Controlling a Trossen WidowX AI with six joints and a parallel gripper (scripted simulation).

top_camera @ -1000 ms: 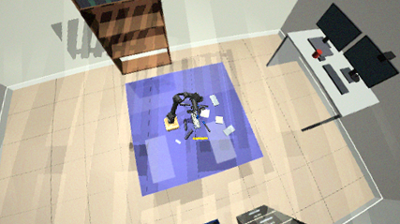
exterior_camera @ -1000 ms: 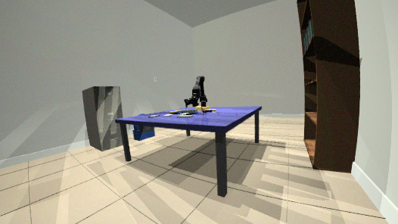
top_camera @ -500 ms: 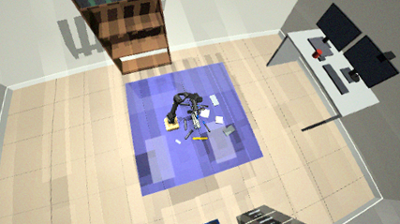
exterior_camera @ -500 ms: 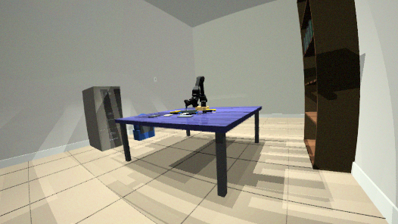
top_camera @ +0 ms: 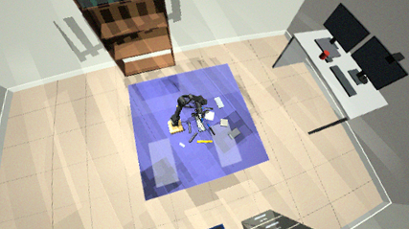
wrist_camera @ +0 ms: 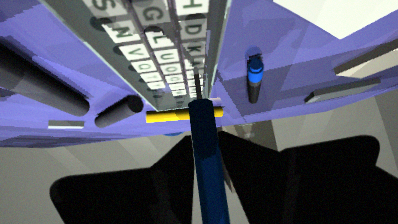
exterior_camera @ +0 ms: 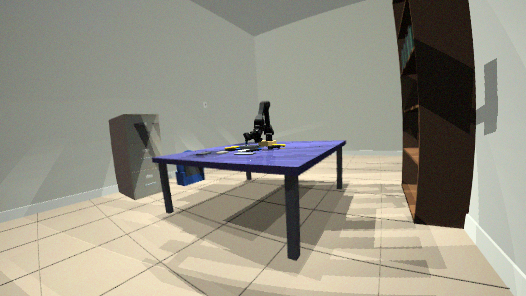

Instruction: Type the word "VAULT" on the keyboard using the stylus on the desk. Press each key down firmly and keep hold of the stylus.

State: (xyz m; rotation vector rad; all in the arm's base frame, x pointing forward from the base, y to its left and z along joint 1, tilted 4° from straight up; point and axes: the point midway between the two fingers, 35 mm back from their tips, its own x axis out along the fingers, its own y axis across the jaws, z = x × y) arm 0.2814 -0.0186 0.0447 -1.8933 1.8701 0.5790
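Right now the white paper is 11 cm ahead of my gripper tip, 7 cm to the left of it and 7 cm below it. Round my gripper tip: blue stylus: 1 cm below; then yellow pen: 2 cm behind, 20 cm to the right, 6 cm below.
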